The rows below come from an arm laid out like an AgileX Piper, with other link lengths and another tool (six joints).
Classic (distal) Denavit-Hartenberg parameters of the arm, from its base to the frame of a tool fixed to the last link. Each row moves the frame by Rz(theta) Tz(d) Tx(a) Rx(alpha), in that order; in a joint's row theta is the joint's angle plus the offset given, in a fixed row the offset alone. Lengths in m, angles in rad.
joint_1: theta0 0, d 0.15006, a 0, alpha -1.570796
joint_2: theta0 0.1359, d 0, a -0.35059, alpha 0
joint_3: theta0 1.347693, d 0, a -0.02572, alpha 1.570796
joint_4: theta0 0, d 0.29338, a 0, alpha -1.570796
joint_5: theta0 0, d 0, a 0, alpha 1.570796
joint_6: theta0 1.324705, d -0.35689, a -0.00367, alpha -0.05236
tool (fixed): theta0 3.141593, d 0.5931, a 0, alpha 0
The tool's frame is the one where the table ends.
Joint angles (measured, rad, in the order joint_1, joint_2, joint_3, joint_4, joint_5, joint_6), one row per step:
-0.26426, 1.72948, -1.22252, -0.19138, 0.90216, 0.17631
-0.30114, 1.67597, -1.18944, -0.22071, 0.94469, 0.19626
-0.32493, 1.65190, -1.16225, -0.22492, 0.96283, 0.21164
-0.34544, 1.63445, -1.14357, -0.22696, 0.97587, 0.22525
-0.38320, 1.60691, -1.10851, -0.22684, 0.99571, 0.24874
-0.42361, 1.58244, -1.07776, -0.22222, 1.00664, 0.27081
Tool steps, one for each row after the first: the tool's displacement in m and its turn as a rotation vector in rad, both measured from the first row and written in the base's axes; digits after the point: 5 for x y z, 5 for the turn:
-0.02777, -0.01677, 0.01003, -0.01951, 0.02436, -0.05226
-0.04499, -0.02418, 0.00966, -0.01585, 0.04263, -0.09262
-0.05785, -0.03037, 0.00969, -0.01206, 0.05394, -0.12793
-0.08077, -0.04005, 0.00759, -0.00110, 0.07503, -0.19208
-0.10091, -0.04945, 0.00601, 0.01180, 0.08527, -0.25751

